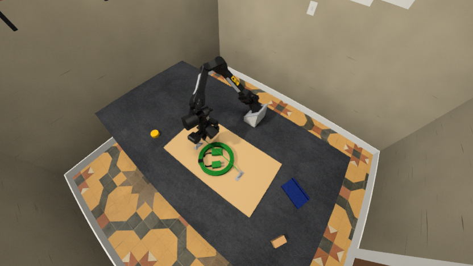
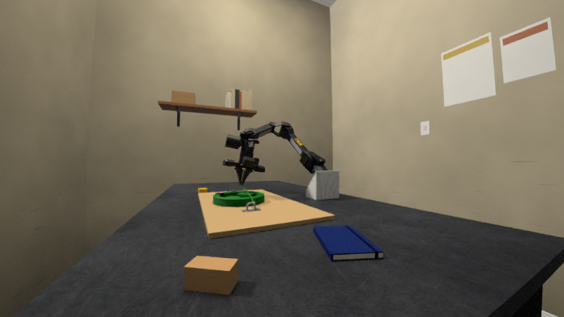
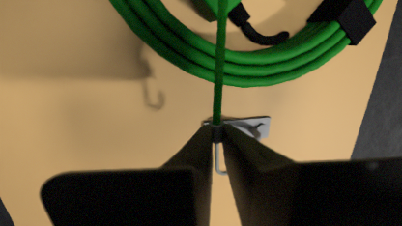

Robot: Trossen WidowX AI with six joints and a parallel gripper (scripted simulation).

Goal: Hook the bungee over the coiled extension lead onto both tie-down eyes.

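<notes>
Right now my hand is 120 mm to the right of the extension lead, 70 mm above it and 40 mm short of it. The rest, counted from my hand: tan block 610 mm to the left, 170 mm ahead, 80 mm below; yellow puck 310 mm to the right, 160 mm ahead, 90 mm below.
</notes>
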